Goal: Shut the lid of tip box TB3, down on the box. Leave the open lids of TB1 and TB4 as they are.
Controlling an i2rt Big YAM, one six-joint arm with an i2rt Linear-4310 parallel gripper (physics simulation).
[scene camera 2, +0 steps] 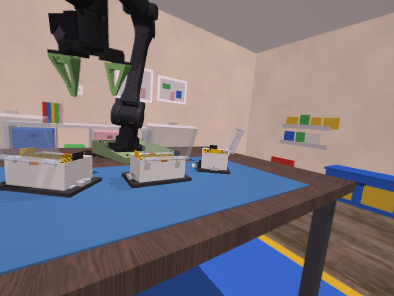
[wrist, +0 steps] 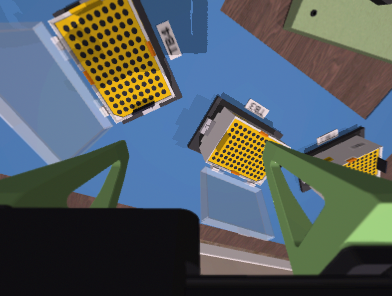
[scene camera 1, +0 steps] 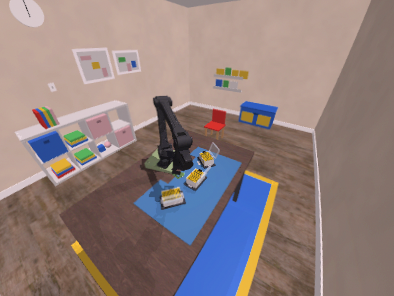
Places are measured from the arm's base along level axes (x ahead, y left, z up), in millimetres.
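Where they show: gripper, fingertip midpoint: [scene camera 2: 96,96] [wrist: 195,148] [scene camera 1: 179,171]; arm's base, origin of the base link: [scene camera 2: 126,148] [scene camera 1: 165,162].
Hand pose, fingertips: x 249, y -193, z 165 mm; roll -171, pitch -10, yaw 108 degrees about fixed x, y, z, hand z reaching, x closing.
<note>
Each offset is from my fingertips to the top centre of the thing. "pt": to the spot under its first point. Level surfaces: height alone.
My gripper [scene camera 2: 95,95] [wrist: 195,148] is open and empty, high above the mat. Tip box TB3 @(dx +51, dy +136, dz -122 mm) [scene camera 1: 195,178] [scene camera 2: 158,169] [wrist: 241,150] is the middle box, white with a yellow rack. Its clear lid @(pt dx +128, dy +120, dz -85 mm) [scene camera 2: 172,140] [wrist: 235,205] is open, tilted outward from the hinge side. In the wrist view the right finger covers a corner of TB3. TB4 @(pt dx +27, dy -141, dz -69 mm) [scene camera 1: 172,198] [scene camera 2: 47,172] [wrist: 112,60] has its clear lid [wrist: 50,90] open. TB1 @(dx +47, dy +377, dz -122 mm) [scene camera 1: 206,159] [scene camera 2: 215,160] [wrist: 367,162] has its lid @(dx +96, dy +423, dz -42 mm) [scene camera 1: 214,150] [scene camera 2: 236,141] open; in the wrist view the right finger hides part of TB1.
The boxes stand on a blue mat @(dz -196 mm) [scene camera 1: 187,235] [scene camera 2: 240,192] on the dark wooden table [scene camera 1: 112,225] [scene camera 2: 200,242]. The arm's green base plate [scene camera 1: 155,164] [scene camera 2: 110,151] [wrist: 340,27] is behind the boxes, seen from scene camera 2.
</note>
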